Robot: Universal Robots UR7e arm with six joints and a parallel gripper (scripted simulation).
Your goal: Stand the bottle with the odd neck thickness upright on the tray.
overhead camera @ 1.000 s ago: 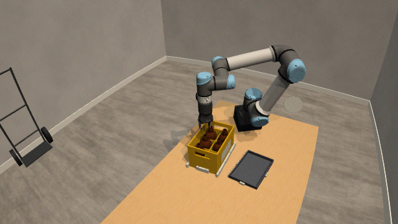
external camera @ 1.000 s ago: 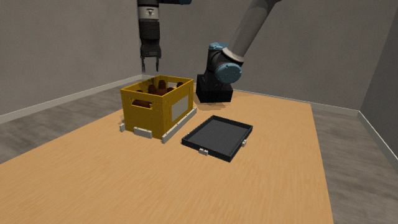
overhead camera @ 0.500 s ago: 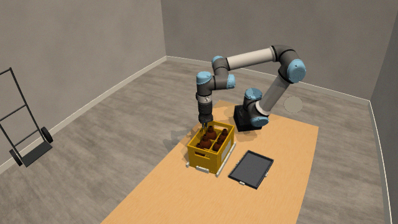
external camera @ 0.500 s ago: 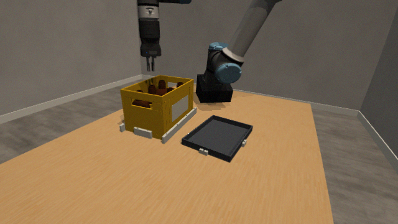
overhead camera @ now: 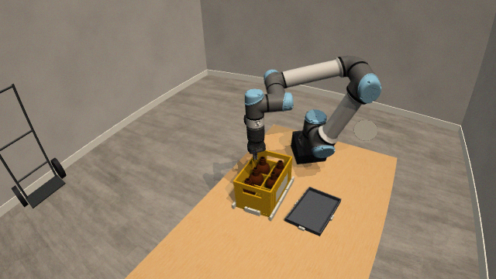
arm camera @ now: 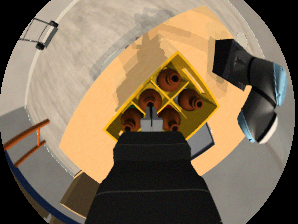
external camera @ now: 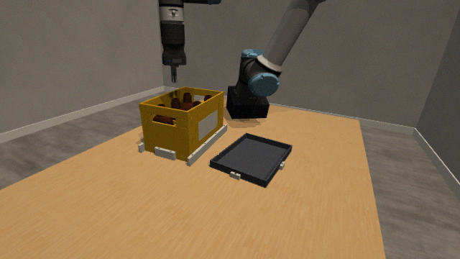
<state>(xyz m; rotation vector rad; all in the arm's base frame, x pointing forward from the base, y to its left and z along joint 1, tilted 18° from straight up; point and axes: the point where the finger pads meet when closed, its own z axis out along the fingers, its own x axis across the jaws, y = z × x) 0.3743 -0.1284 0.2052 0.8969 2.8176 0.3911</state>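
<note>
Now: hand 150 mm above the bottle, 90 mm to the right of it and 20 mm past it. Round my hand: yellow crate 160 mm below, 40 mm to the left, 10 mm behind; dark tray 320 mm to the left, 230 mm below, 40 mm behind.
</note>
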